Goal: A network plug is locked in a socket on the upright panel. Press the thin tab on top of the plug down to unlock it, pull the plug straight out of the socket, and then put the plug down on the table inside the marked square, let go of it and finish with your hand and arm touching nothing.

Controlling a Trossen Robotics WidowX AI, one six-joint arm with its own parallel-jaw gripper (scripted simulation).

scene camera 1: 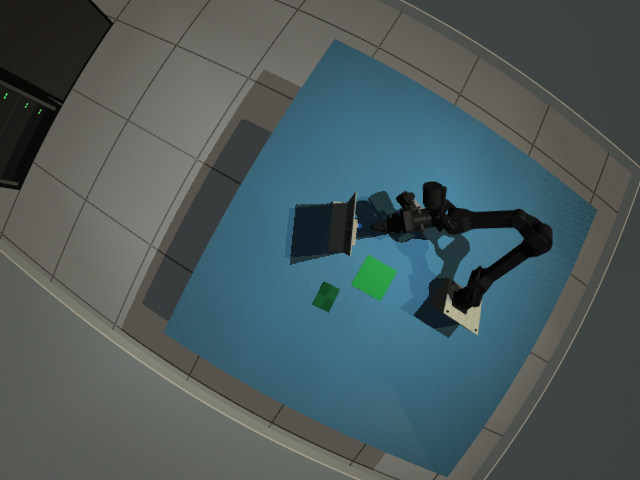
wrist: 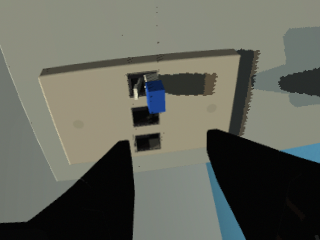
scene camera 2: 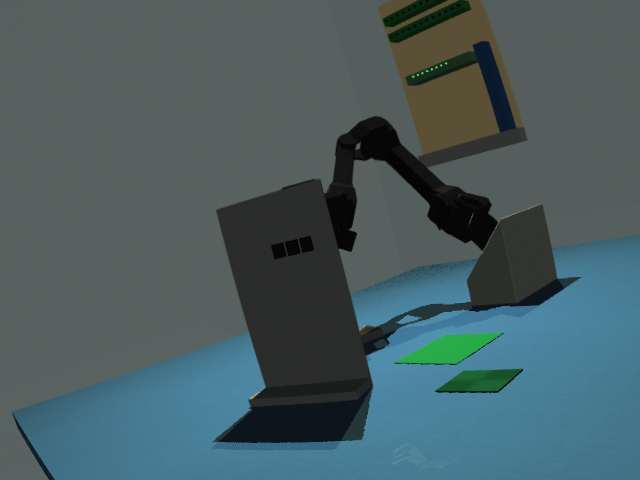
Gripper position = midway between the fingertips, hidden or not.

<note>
In view: my gripper [scene camera 1: 371,227], a network plug [wrist: 155,90], an upright panel [scene camera 2: 287,268] and a bright green square [scene camera 2: 448,349].
My gripper is seen too in the wrist view [wrist: 169,145]. The upright panel is seen too in scene camera 1 [scene camera 1: 343,228] and in the wrist view [wrist: 244,74]. The bright green square is seen too in scene camera 1 [scene camera 1: 374,277].
</note>
